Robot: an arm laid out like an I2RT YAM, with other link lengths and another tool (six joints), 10 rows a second.
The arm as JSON. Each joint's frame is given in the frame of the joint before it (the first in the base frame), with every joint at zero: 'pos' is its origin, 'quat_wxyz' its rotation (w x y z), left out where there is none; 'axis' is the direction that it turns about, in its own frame. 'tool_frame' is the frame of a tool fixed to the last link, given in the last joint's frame.
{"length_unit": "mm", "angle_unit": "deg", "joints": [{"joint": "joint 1", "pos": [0.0, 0.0, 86.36], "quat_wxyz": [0.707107, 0.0, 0.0, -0.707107], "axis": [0.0, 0.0, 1.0]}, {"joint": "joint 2", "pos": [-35.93, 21.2, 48.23], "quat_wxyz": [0.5, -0.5, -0.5, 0.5], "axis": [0.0, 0.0, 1.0]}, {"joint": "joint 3", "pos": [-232.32, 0.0, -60.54], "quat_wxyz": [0.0, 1.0, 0.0, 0.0], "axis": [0.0, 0.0, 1.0]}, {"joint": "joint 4", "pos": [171.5, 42.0, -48.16], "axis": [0.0, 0.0, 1.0]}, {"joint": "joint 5", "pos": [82.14, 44.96, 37.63], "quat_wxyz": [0.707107, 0.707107, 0.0, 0.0], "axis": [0.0, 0.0, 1.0]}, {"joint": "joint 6", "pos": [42.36, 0.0, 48.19], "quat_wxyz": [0.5, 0.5, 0.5, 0.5], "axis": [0.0, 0.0, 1.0]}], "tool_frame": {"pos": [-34.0, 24.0, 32.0], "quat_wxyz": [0.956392, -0.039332, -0.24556, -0.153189]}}
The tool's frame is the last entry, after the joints.
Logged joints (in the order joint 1, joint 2, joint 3, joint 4, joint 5, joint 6), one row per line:
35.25, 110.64, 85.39, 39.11, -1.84, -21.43
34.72, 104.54, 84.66, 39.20, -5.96, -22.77
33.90, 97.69, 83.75, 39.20, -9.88, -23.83
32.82, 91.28, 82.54, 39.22, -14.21, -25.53
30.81, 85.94, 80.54, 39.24, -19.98, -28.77
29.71, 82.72, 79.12, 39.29, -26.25, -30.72
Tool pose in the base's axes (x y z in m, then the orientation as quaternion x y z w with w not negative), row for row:
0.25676, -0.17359, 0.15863, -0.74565, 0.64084, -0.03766, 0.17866
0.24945, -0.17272, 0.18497, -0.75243, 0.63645, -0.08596, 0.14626
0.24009, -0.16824, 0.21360, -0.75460, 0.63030, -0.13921, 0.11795
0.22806, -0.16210, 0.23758, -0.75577, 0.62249, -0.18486, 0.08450
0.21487, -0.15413, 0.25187, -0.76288, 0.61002, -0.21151, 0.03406
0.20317, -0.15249, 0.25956, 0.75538, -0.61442, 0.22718, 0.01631
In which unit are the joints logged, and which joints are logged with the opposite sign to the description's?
The joints are logged in degrees. Opposite sign: joint 1, joint 4, joint 5.
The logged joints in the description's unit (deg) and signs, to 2 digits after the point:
-35.25, 110.64, 85.39, -39.11, 1.84, -21.43
-34.72, 104.54, 84.66, -39.20, 5.96, -22.77
-33.90, 97.69, 83.75, -39.20, 9.88, -23.83
-32.82, 91.28, 82.54, -39.22, 14.21, -25.53
-30.81, 85.94, 80.54, -39.24, 19.98, -28.77
-29.71, 82.72, 79.12, -39.29, 26.25, -30.72

